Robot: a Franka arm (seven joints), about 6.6 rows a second.
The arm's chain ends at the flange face. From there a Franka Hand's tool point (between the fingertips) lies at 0.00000 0.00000 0.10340 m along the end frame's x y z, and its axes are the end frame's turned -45 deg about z.
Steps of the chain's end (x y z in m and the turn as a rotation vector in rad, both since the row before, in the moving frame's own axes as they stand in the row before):
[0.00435 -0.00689 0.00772 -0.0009 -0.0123 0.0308]
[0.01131 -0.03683 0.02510 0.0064 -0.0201 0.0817]
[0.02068 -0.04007 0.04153 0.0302 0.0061 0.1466]
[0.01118 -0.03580 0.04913 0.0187 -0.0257 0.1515]
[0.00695 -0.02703 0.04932 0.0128 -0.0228 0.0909]
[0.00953 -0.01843 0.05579 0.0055 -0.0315 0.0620]
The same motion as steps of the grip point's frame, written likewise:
[0.00700 -0.00264 0.00771 0.0081 -0.0093 0.0308]
[0.03312 -0.02002 0.02508 0.0187 -0.0097 0.0817]
[0.04573 -0.01527 0.04148 0.0170 0.0257 0.1466]
[0.03296 -0.02068 0.04908 0.0314 -0.0049 0.1515]
[0.02342 -0.01683 0.04928 0.0252 -0.0071 0.0909]
[0.01796 -0.00906 0.05574 0.0262 -0.0184 0.0620]

